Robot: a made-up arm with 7 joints. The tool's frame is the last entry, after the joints.
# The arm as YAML. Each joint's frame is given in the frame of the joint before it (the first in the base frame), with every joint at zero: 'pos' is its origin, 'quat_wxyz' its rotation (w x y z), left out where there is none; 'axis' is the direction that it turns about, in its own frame. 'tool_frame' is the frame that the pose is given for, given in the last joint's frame.
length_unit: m
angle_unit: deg
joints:
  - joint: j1
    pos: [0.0, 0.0, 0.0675]
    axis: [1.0, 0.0, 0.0]
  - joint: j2
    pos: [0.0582, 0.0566, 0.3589]
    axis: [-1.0, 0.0, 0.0]
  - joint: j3
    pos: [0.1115, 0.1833, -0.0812]
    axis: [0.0, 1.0, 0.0]
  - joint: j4
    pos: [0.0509, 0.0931, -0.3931]
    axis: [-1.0, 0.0, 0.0]
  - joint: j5
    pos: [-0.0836, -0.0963, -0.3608]
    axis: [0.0, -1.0, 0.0]
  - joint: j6
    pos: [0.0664, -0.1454, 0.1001]
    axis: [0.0, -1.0, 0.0]
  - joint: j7
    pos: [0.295, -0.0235, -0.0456]
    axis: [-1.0, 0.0, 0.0]
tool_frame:
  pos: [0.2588, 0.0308, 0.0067]
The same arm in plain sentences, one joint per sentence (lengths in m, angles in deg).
The arm has seven revolute joints in a row. What follows holds with every joint at zero, and every direction is one of the base frame's. The first joint lies 0.0675 m along +z from the base frame's origin and rotates about +x. The second joint lies 0.0582 m along +x and 0.0566 m along +y and 0.3589 m along +z from the first joint and rotates about -x. The third joint lies 0.1115 m along +x and 0.1833 m along +y and 0.0812 m along -z from the second joint and rotates about +y. The fourth joint lies 0.0509 m along +x and 0.0931 m along +y and 0.3931 m along -z from the third joint and rotates about -x. The fifth joint lies 0.0836 m along -x and 0.0963 m along -y and 0.3608 m along -z from the fourth joint and rotates about -y. The sixth joint lies 0.0664 m along +x and 0.1454 m along -y and 0.1001 m along +z from the fifth joint and rotates about -y. The seventh joint lies 0.2950 m along +x and 0.0235 m along -y and 0.0456 m along -z from the sixth joint and rotates about -x. The tool frame, which is the frame that the pose is given for, lies 0.2588 m along +x and 0.0308 m along +y and 0.0067 m along +z from the seventh joint; its axes are parallel to the base frame's.
